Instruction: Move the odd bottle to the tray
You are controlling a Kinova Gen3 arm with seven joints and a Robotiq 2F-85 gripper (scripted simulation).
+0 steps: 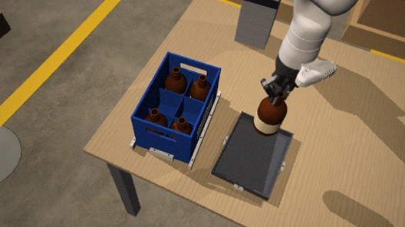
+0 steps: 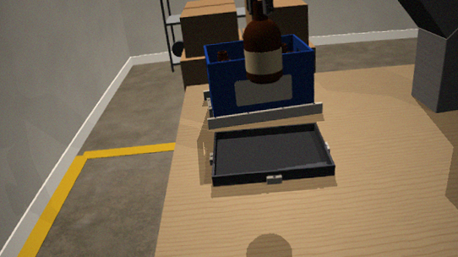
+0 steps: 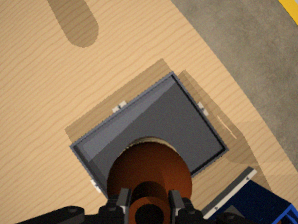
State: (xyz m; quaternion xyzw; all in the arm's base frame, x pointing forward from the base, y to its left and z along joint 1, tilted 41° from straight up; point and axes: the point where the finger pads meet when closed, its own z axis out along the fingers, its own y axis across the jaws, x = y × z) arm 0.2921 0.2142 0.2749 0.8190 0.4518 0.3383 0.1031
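My hand is 32 cm above the dark grey tray. The rest, counted from my hand: blue crate (5 cm ahead, 27 cm to the right, 25 cm below).
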